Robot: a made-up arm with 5 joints.
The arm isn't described. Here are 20 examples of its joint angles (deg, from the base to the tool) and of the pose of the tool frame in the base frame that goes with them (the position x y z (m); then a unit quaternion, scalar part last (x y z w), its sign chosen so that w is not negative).
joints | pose
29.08 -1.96 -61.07 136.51 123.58 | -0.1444 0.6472 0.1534 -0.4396 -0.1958 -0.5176 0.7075
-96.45 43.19 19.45 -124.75 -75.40 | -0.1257 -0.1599 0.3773 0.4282 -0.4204 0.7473 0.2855
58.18 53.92 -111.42 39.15 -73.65 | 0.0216 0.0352 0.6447 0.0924 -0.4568 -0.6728 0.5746
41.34 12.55 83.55 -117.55 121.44 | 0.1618 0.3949 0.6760 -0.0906 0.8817 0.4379 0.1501
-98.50 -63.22 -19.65 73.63 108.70 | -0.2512 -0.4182 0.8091 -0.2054 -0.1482 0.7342 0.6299
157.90 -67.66 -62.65 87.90 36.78 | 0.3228 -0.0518 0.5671 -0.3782 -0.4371 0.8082 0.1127
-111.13 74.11 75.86 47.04 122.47 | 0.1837 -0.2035 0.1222 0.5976 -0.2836 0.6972 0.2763
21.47 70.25 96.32 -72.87 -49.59 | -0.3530 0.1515 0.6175 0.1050 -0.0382 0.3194 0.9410
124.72 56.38 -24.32 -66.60 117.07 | -0.0826 -0.2956 0.5892 0.6128 0.4826 -0.5986 0.1822
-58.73 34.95 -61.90 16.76 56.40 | -0.0596 0.5111 0.0662 0.3349 -0.8267 -0.0133 0.4518
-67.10 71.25 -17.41 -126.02 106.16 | -0.4463 0.2967 0.6290 -0.3711 0.1885 0.2774 0.8659
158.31 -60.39 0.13 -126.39 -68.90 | 0.1061 0.1113 0.8053 0.0461 -0.1103 -0.9152 0.3849
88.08 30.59 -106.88 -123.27 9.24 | -0.0810 -0.1663 0.6021 0.8071 0.2417 -0.4956 0.2111
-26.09 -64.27 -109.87 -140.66 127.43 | -0.2591 0.5529 0.4201 -0.5457 0.3397 -0.2285 0.7312
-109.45 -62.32 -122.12 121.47 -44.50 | -0.1175 0.1872 0.2885 -0.4917 0.4763 0.0300 0.7283
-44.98 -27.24 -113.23 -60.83 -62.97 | -0.1979 0.2649 0.2541 -0.1636 -0.6215 0.1427 0.7527
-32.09 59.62 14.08 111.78 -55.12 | -0.1332 0.2626 0.2990 -0.2794 0.7872 -0.0255 0.5491
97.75 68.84 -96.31 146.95 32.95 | 0.1922 -0.0640 0.5631 0.0455 -0.4428 -0.8816 0.1573
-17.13 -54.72 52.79 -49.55 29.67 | -0.3226 0.1442 0.8818 0.2834 0.2626 0.0229 0.9221
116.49 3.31 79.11 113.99 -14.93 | 0.0013 0.1522 0.7048 0.5855 0.7841 0.1538 0.1370
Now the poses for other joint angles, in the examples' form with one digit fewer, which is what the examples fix.
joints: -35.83 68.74 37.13 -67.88 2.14
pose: -0.220 0.156 0.175 0.389 -0.659 0.428 0.481
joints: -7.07 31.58 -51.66 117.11 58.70
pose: -0.240 0.526 0.236 -0.089 -0.152 -0.381 0.908
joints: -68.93 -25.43 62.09 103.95 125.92
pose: -0.035 0.006 1.131 -0.208 0.343 0.698 0.593
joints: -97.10 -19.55 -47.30 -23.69 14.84
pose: -0.229 -0.091 0.156 0.297 -0.413 0.614 0.604
